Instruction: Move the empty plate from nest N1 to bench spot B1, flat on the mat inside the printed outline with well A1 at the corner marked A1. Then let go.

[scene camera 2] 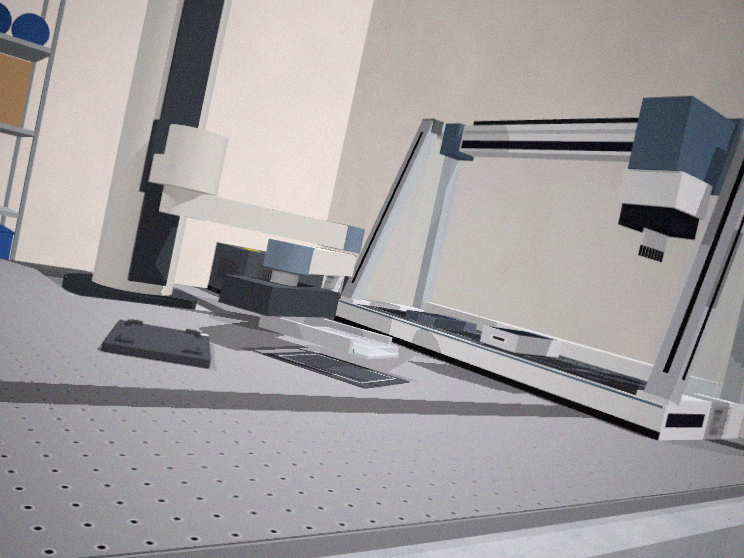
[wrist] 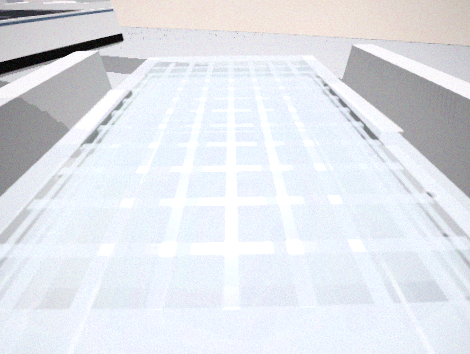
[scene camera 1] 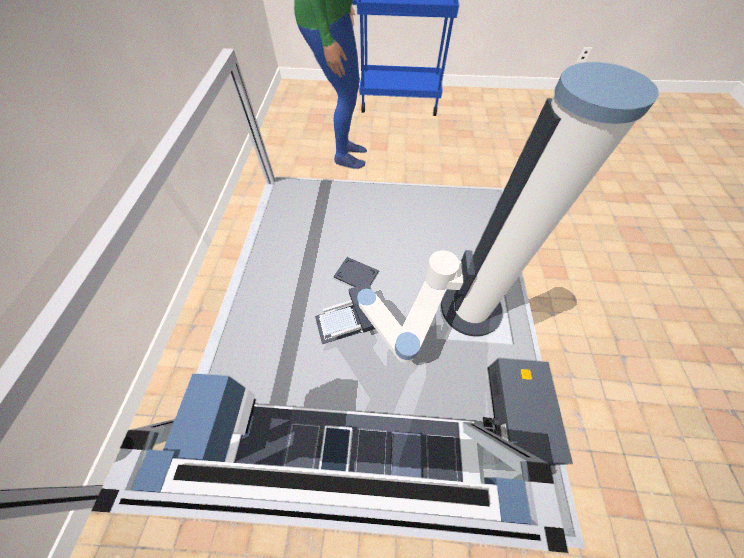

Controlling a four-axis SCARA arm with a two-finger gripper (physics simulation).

Scene:
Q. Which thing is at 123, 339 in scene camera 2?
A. A dark nest.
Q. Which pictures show my gripper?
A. Scene camera 2, the wrist view and scene camera 1: all of them.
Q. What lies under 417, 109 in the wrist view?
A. My gripper.

